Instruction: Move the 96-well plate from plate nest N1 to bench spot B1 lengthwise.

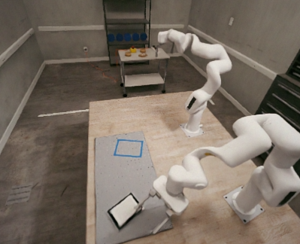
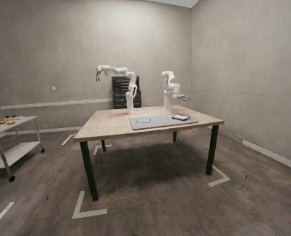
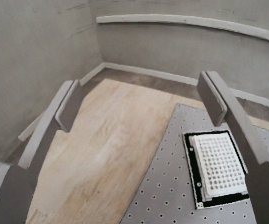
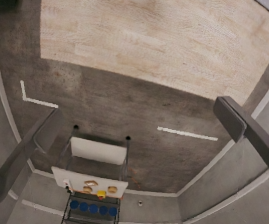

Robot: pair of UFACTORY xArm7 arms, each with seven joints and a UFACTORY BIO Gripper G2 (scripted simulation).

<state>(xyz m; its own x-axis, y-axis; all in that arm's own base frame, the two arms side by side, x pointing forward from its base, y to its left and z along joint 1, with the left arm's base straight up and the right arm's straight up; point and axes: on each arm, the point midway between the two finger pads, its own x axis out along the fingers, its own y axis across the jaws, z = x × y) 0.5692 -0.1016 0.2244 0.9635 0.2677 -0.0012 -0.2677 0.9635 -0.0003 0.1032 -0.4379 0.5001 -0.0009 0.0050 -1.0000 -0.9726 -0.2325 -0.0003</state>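
My left gripper is now 19 cm above the white 96-well plate, 13 cm to the left of it and 8 cm short of it. The rest, counted from my left hand: black plate nest: 21 cm below, 13 cm to the right, 8 cm ahead.
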